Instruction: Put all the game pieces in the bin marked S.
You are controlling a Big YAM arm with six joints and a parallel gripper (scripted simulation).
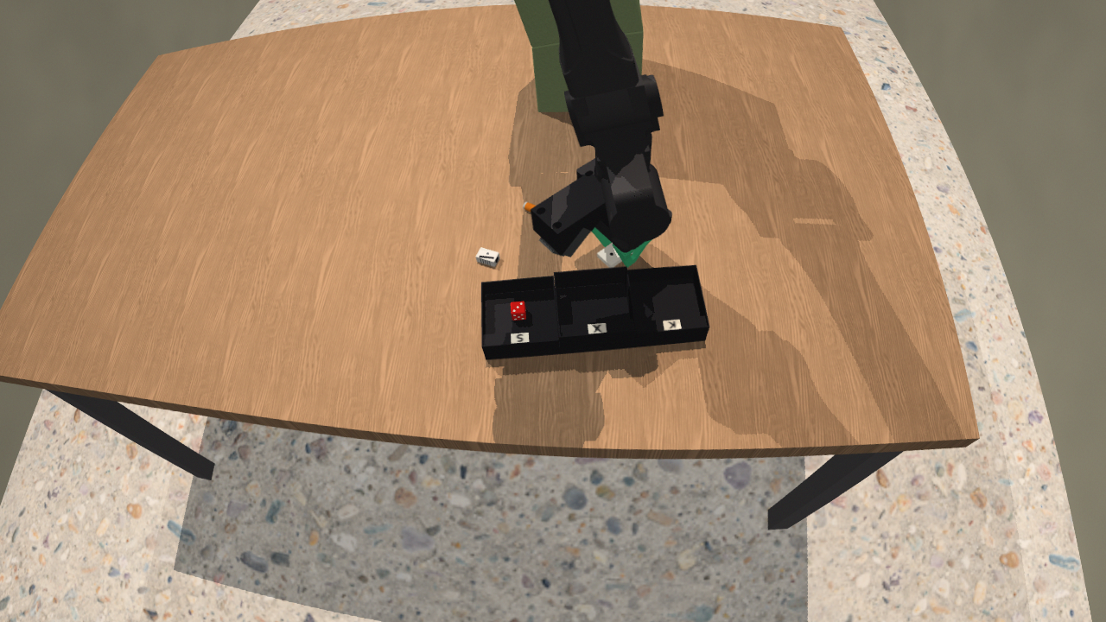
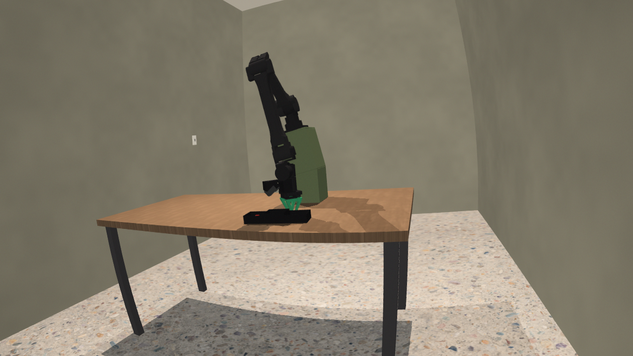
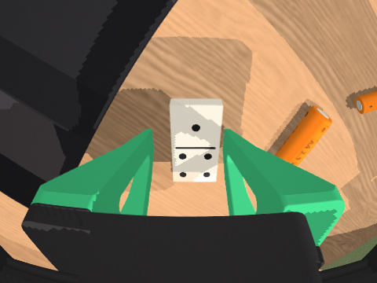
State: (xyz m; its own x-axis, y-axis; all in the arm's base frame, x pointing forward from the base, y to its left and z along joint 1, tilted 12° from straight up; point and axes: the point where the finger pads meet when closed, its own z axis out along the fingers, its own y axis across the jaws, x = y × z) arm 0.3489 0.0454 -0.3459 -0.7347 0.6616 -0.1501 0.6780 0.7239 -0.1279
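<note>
Right now my hand is 10 mm past the white domino and 10 mm above it. From my hand the other things lie so: red die 110 mm to the right, 100 mm ahead; black bin marked S 90 mm ahead, 20 mm to the right, 10 mm above; orange cylinder 110 mm to the right, 60 mm behind, 10 mm below.
</note>
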